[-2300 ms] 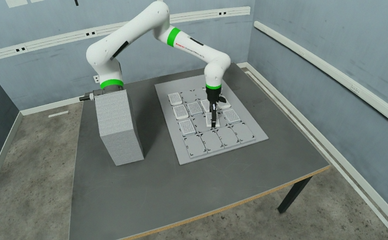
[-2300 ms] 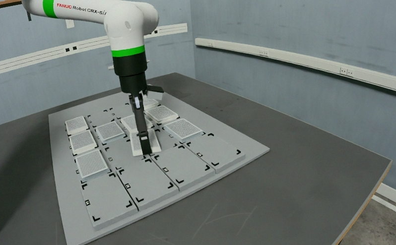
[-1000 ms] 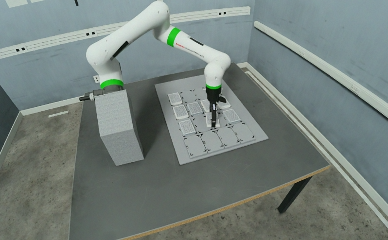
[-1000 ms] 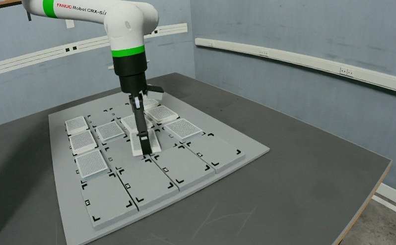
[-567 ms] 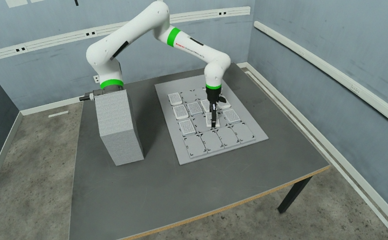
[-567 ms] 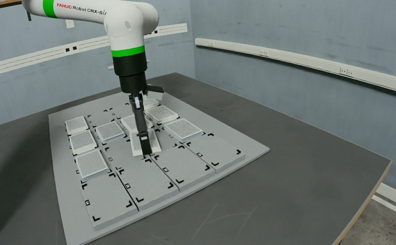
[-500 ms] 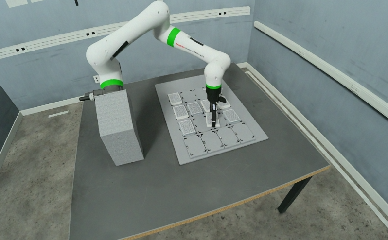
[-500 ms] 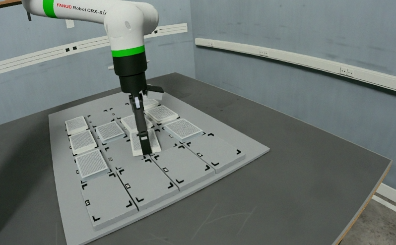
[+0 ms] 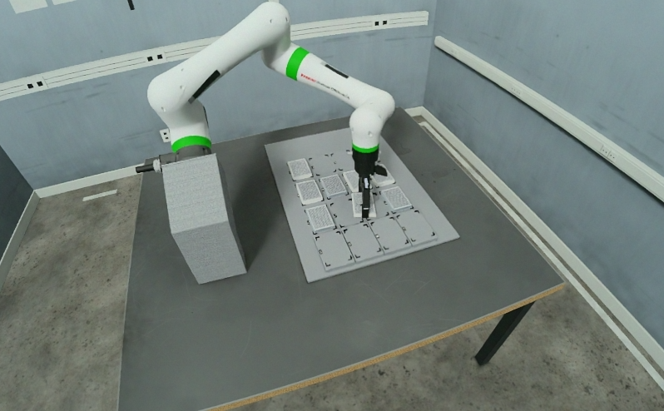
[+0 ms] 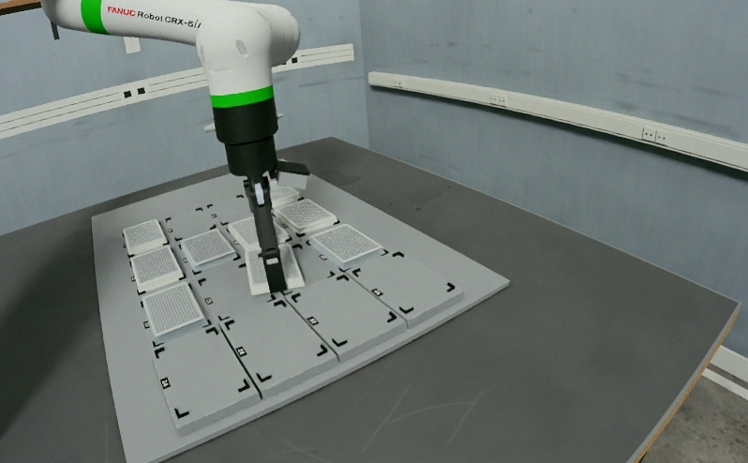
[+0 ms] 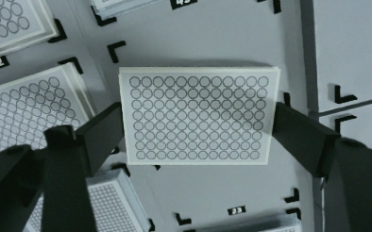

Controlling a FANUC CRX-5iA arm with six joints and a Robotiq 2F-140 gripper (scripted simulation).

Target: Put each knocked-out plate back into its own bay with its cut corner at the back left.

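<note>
The bay label lies 9 cm ahead of my hand, 2 cm to the right of it and 2 cm below it. The rest, counted from my hand: 384-well plate: 18 cm behind, 1 cm to the right, 1 cm below; label 22: 12 cm behind, 15 cm to the left, 2 cm below.
</note>
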